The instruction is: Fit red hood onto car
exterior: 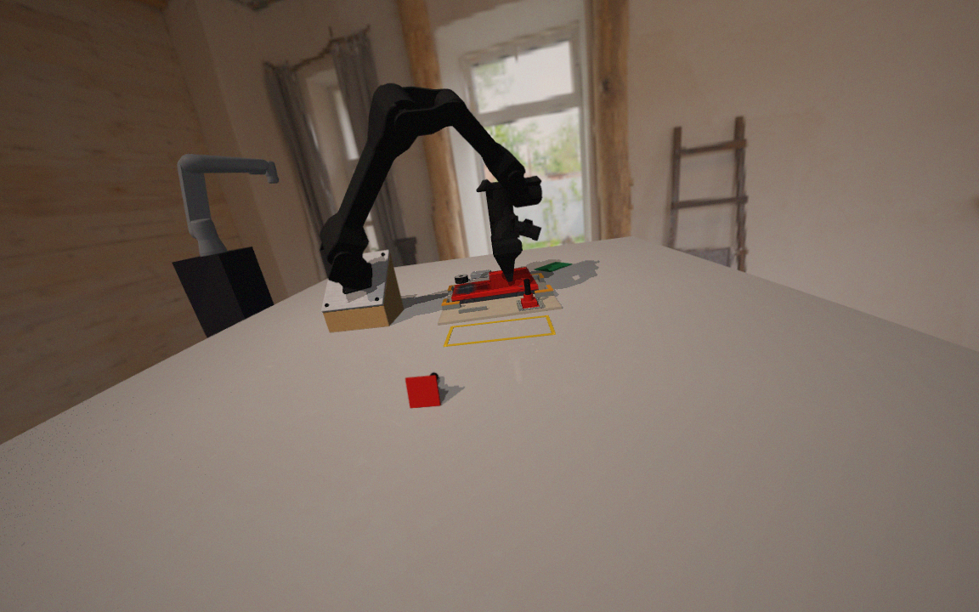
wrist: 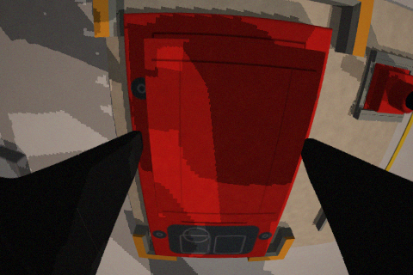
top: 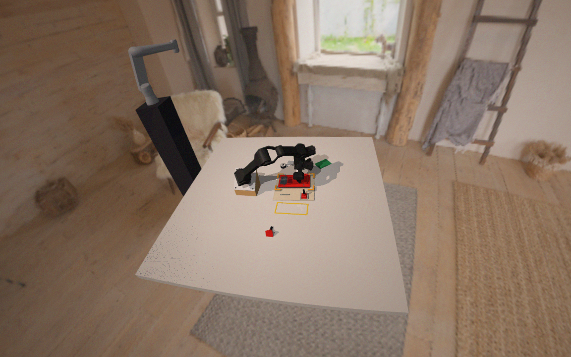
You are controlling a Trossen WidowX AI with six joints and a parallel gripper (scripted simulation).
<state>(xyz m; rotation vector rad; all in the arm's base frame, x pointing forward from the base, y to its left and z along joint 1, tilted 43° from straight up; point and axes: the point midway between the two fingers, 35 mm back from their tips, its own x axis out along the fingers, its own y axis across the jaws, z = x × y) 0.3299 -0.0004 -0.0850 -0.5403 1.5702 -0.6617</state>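
My gripper tip is now right at the red hood. Round my gripper tip: jig (30 mm to the right, 30 mm below, 30 mm behind); green patch (190 mm to the left, 150 mm ahead, 40 mm below).
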